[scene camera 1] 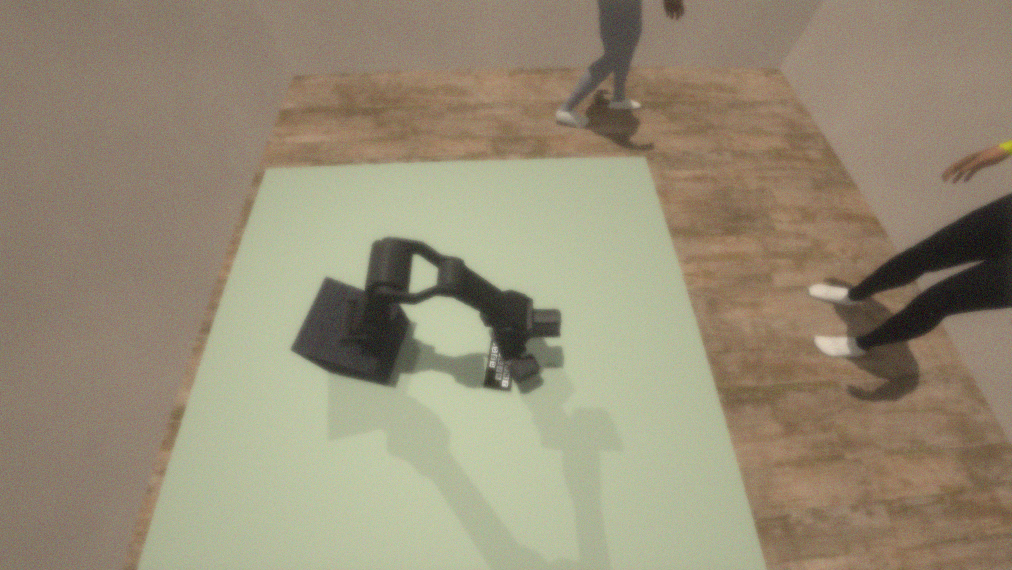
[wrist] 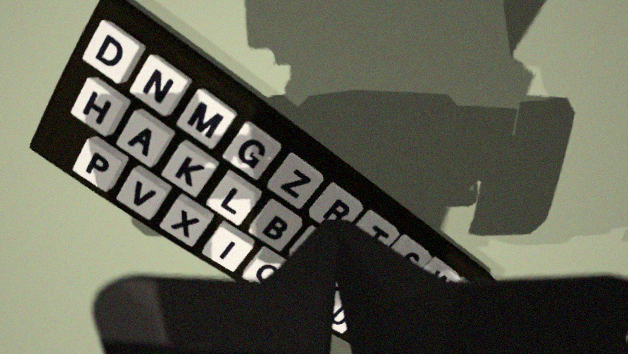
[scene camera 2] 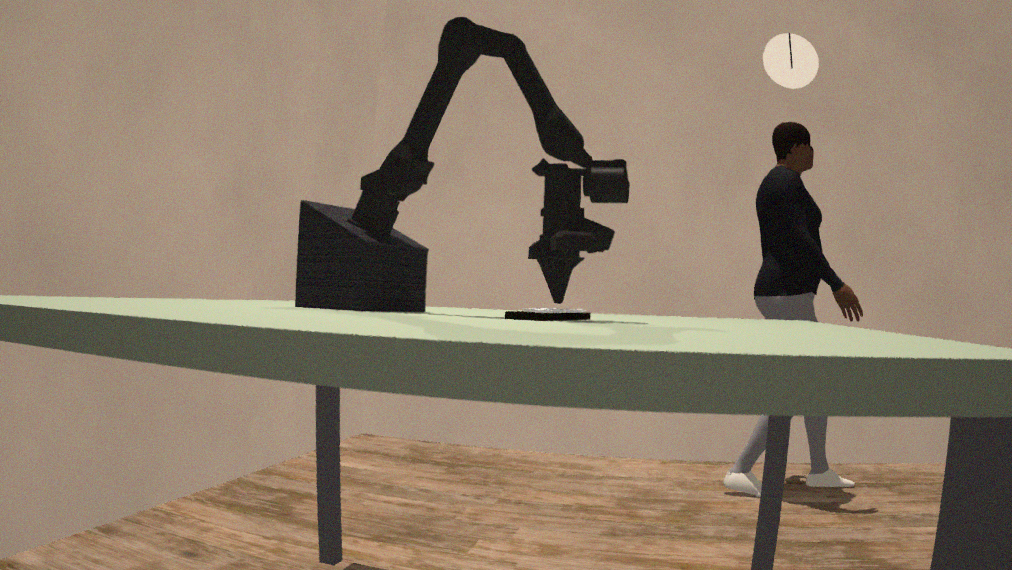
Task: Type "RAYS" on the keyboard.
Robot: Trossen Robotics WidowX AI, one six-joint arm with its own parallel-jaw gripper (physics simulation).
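Frame: origin at the arm's base, x ahead, y left, z up, level; metres.
Seen in the pictures: gripper, between the fingertips: (scene camera 1: 508, 352) (wrist: 334, 232) (scene camera 2: 558, 303); arm's base, origin of its link: (scene camera 1: 354, 329) (scene camera 2: 368, 227).
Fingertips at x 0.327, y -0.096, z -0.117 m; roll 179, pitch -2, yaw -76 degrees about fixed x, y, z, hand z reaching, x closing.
Note:
Offsets run from my fingertips to a thing's top centre.
A black keyboard {dy +0.015, dx -0.010, dz -0.009 m} (scene camera 1: 497, 380) (scene camera 2: 547, 316) (wrist: 60, 120) with white lettered keys lies on the table. In the wrist view the R key {dy -0.001, dx +0.004, dz -0.009 m} (wrist: 338, 206) is right beyond the fingertips, its lower part hidden by them. The A key {dy +0.071, dx +0.013, dz -0.009 m} (wrist: 144, 139) is in the middle row at the left. The S key {dy -0.035, dx -0.010, dz -0.009 m} (wrist: 412, 257) shows partly above the right finger. The Y key does not show. My gripper (scene camera 2: 558, 302) (wrist: 334, 232) is shut and empty, pointing down, with its tips a little above the keys in the second scene view.
The pale green table (scene camera 1: 339, 212) (scene camera 2: 212, 332) carries the arm's dark wedge-shaped base (scene camera 1: 339, 332) (scene camera 2: 361, 272). One person (scene camera 1: 619, 42) (scene camera 2: 786, 212) walks behind the table, and another person (scene camera 1: 956, 261) stands to its right. The arm's shadow falls across the table and keyboard.

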